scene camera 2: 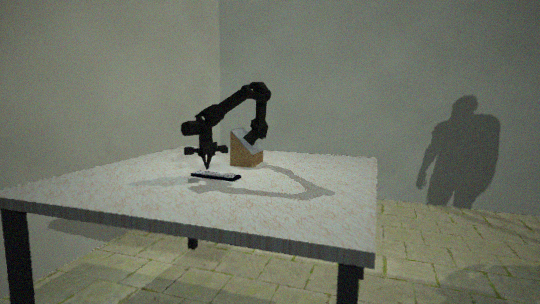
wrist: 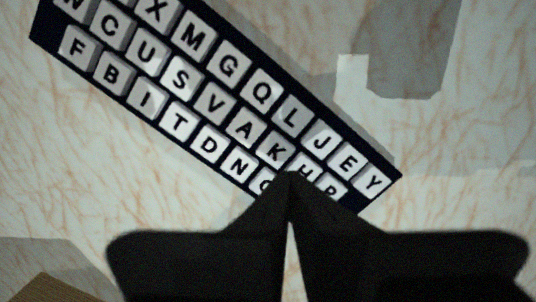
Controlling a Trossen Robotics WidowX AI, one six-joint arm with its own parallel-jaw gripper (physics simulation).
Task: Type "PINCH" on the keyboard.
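Frame: origin at the arm's base, x ahead, y left, z up, level; metres.
Seen in the pictures: gripper, fingertip midpoint: [scene camera 2: 206, 169] [wrist: 287, 178]; arm's base, origin of the base link: [scene camera 2: 248, 140].
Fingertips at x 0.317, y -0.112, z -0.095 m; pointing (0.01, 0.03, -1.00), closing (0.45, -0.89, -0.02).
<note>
Pixels of each thing's top centre, then the offset from my fingertips to it. "*": a spot on its surface instead. Level surfaces: height alone.
- dark keyboard, surface spot: [wrist: 45, 31] * 0.147 m left, 0.010 m ahead, 0.018 m down
- P key, middle of its top: [wrist: 328, 192] 0.030 m right, 0.003 m back, 0.013 m down
- I key, middle of its top: [wrist: 145, 99] 0.084 m left, 0.002 m ahead, 0.013 m down
- N key, middle of its top: [wrist: 238, 166] 0.025 m left, 0.012 m back, 0.013 m down
- C key, middle of its top: [wrist: 109, 25] 0.110 m left, 0.028 m ahead, 0.013 m down
- H key, middle of its top: [wrist: 303, 172] 0.010 m right, 0.001 m ahead, 0.013 m down
- partly hidden O key, middle of its top: [wrist: 266, 186] 0.005 m left, 0.016 m back, 0.013 m down
- table, its level: 0.029 m down
A dark keyboard [scene camera 2: 229, 177] [wrist: 45, 31] with pale letter keys lies flat on the table, slanting across the wrist view. There the P key [wrist: 330, 190] is partly covered by the right finger, and the I key [wrist: 146, 98], N key [wrist: 239, 166] and C key [wrist: 109, 25] show clearly. The H key [wrist: 306, 165] shows just above the fingertips, its lower part covered. My gripper [scene camera 2: 207, 168] [wrist: 287, 178] is shut and empty, pointing down over the keyboard. In the wrist view its tips overlap the board between the partly hidden O key [wrist: 262, 186] and H.
A wooden block [scene camera 2: 243, 155] [wrist: 50, 291] with a sloping pale top stands by the arm's base, behind the keyboard. The table [scene camera 2: 300, 220] has its front edge and right edge in the scene view. The arm's shadow falls across the tabletop, and a person's shadow shows on the wall.
</note>
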